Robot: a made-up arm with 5 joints. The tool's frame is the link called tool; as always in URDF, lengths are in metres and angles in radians. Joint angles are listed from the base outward. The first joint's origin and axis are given. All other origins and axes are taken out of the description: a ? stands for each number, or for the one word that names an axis. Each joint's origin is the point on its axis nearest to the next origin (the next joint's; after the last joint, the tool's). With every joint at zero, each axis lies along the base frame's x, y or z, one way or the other. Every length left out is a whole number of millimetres.
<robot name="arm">
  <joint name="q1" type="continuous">
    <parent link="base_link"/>
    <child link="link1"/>
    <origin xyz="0.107 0 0.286"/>
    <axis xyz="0 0 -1"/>
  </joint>
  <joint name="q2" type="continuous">
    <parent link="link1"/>
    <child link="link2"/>
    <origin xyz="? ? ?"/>
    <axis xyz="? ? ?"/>
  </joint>
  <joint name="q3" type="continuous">
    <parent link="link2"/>
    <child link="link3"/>
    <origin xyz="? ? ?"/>
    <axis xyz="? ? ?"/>
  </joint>
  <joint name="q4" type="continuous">
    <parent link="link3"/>
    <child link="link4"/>
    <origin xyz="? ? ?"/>
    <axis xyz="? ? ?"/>
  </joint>
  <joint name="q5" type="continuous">
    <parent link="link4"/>
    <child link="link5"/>
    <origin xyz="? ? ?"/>
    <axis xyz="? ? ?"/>
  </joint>
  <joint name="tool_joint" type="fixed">
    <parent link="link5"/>
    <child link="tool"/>
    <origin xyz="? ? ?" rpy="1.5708 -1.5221 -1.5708"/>
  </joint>
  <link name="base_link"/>
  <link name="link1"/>
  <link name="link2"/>
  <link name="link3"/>
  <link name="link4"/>
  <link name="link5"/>
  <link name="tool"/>
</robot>
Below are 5 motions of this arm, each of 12 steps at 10 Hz.
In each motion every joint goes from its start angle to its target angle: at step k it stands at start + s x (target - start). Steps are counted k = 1, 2, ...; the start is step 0. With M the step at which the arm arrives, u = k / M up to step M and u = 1 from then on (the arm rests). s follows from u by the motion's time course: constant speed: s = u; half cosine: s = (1 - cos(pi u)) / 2; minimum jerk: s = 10 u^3 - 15 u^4 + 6 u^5.
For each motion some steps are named. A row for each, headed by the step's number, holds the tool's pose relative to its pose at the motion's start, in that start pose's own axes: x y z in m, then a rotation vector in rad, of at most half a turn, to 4 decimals.
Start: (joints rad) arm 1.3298 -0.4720 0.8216 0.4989 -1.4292
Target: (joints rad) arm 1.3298 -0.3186 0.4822 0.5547 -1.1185
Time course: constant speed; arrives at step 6
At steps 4, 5, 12:
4: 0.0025 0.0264 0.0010 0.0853 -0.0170 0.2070
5: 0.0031 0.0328 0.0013 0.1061 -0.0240 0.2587
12: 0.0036 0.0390 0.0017 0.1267 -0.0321 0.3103

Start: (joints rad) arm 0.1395 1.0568 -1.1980 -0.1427 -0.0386
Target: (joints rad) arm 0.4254 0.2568 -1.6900 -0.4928 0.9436
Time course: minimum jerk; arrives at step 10
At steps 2, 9, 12:
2: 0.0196 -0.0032 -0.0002 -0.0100 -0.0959 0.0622
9: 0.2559 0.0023 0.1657 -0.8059 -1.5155 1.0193
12: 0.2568 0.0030 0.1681 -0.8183 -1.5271 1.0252

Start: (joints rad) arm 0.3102 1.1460 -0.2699 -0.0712 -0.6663
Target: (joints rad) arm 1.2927 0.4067 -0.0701 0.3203 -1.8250
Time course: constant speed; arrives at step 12
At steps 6, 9, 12:
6: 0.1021 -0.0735 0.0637 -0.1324 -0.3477 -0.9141
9: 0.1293 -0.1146 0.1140 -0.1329 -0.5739 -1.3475
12: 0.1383 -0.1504 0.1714 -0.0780 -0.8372 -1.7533

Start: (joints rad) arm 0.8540 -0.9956 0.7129 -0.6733 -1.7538
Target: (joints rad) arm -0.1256 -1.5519 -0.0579 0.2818 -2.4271
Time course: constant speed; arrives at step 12
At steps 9, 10, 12:
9: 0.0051 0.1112 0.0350 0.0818 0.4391 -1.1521
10: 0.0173 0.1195 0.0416 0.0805 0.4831 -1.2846
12: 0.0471 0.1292 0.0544 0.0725 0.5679 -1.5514

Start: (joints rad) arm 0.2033 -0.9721 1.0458 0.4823 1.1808
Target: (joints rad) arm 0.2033 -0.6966 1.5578 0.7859 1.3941
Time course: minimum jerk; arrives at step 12
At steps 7, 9, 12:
7: -0.0302 0.0643 -0.0062 0.6654 0.2573 0.1334
9: -0.0401 0.0854 0.0041 0.9225 0.3295 0.1757
12: -0.0438 0.0934 0.0103 1.0333 0.3563 0.1917

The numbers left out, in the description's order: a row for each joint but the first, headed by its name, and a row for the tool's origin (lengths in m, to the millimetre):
q2: xyz 0.022 0.005 0, axis 0 1 0
q3: xyz 0.029 0 0.118, axis 0 1 0
q4: xyz 0.102 0 0.004, axis 0 1 0
q5: xyz 0.063 0 0, axis -1 0 0
tool: xyz 0 0 0

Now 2 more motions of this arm.
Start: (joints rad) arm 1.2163 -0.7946 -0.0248 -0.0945 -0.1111
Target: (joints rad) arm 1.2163 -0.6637 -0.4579 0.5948 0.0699
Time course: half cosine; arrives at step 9
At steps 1, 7, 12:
1: 0.0000 0.0000 -0.0005 -0.0018 0.0115 0.0055
7: 0.0003 0.0000 -0.0071 -0.0273 0.3411 0.1583
12: 0.0002 0.0000 -0.0069 -0.0268 0.3867 0.1787

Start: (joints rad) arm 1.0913 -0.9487 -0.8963 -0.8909 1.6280
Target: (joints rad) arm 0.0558 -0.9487 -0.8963 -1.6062 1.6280
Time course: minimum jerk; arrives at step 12
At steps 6, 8, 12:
6: -0.0757 -0.0146 0.0199 -0.3453 0.5101 -0.1171
8: -0.1117 -0.0154 0.0503 -0.5259 0.8269 -0.1018
12: -0.1303 -0.0132 0.0783 -0.6402 1.0605 -0.0507

